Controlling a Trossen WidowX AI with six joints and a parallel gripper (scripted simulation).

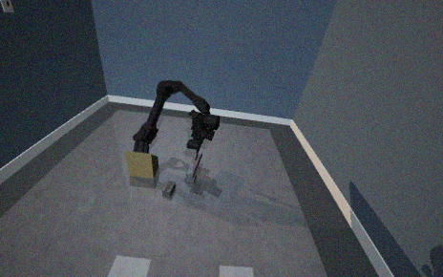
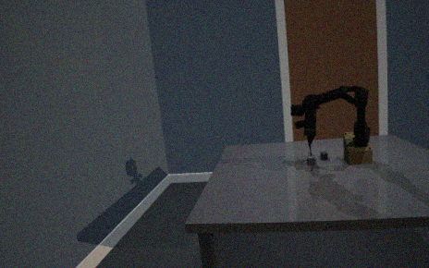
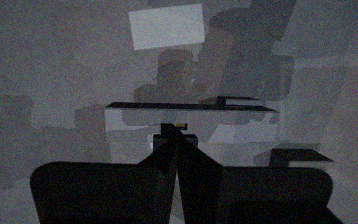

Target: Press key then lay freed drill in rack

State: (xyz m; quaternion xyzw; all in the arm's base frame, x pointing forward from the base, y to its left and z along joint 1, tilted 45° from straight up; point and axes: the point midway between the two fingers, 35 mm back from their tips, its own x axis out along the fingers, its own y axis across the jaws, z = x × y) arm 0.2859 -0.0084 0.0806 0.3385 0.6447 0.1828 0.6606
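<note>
Now: gripper tip 8 cm above the drill, 4 cm to the left of it and 2 cm past it. From my gripper tip the other things lie so: rack: 17 cm to the right, 12 cm below, 12 cm behind.
</note>
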